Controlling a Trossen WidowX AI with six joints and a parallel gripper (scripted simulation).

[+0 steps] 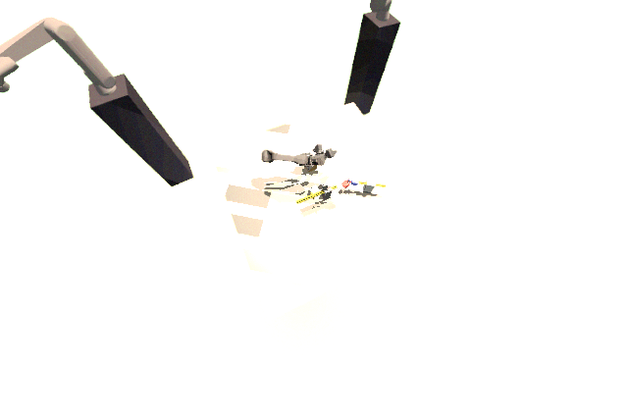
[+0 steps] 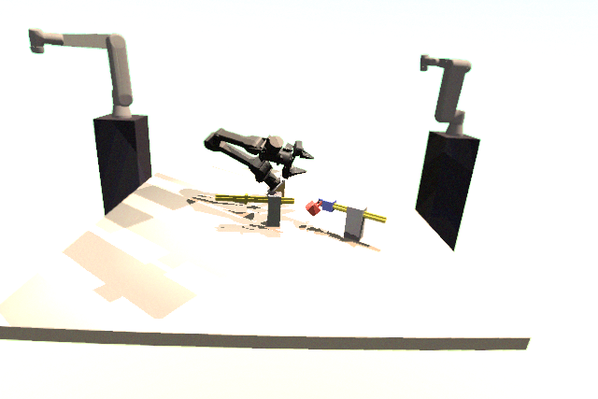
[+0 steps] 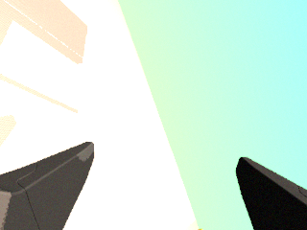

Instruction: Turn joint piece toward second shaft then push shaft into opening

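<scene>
My gripper tip is now 21 cm short of the red joint piece and 11 cm above it.
</scene>
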